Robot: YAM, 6 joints.
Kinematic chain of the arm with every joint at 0, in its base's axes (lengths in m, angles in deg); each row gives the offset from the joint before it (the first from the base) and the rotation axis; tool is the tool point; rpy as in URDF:
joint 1: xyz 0 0 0.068 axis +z
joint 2: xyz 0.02 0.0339 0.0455 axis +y
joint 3: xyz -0.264 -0.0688 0 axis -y
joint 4: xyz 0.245 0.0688 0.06 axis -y
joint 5: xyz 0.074 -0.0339 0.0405 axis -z
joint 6: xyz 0.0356 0 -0.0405 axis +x
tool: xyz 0 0 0 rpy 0 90 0
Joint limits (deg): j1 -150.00..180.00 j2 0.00..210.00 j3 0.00..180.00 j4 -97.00..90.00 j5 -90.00..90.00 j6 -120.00..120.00
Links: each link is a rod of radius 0.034 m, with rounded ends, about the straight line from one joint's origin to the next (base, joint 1, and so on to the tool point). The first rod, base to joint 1, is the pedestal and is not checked.
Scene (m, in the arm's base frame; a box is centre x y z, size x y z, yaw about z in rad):
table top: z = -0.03
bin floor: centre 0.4 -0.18 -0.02 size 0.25 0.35 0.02 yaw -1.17
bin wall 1: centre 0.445 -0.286 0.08 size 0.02 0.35 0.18 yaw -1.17
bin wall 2: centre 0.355 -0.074 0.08 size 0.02 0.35 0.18 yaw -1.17
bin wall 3: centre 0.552 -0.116 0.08 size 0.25 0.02 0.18 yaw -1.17
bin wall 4: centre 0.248 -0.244 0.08 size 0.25 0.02 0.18 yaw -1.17
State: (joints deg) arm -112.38 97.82 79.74 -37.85 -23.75 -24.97
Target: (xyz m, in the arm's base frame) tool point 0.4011 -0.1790 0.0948
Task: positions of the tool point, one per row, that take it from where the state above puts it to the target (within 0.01 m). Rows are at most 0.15 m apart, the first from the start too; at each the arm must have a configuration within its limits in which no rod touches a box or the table.
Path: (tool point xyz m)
1: -0.0384 -0.3780 0.2713
2: 0.0584 -0.3879 0.2748
3: 0.1573 -0.3725 0.2780
4: 0.2519 -0.3313 0.2811
5: 0.3353 -0.2658 0.2839
6: 0.4011 -0.1790 0.2866
7: 0.4111 -0.1839 0.1890
8: 0.4011 -0.1790 0.0948

